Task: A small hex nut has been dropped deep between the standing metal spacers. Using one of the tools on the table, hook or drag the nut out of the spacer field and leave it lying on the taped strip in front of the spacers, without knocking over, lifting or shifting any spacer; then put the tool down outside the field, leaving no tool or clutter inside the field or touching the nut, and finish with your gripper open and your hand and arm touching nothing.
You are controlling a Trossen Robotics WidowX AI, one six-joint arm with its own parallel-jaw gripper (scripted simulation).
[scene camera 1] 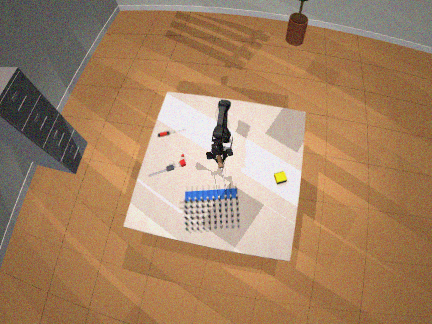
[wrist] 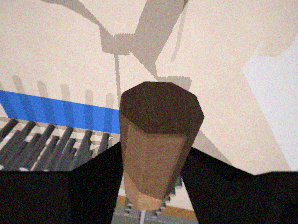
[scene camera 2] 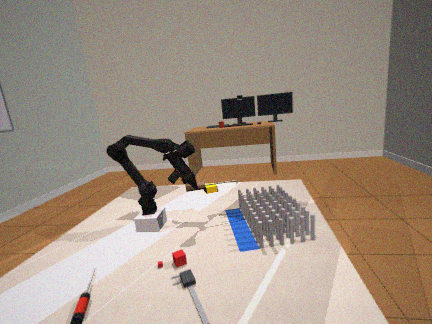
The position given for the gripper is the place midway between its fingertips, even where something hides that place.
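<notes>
You've got the gripper (wrist: 151, 148) showing, and there's a blue taped strip (scene camera 2: 245, 240) to be seen as well.
</notes>
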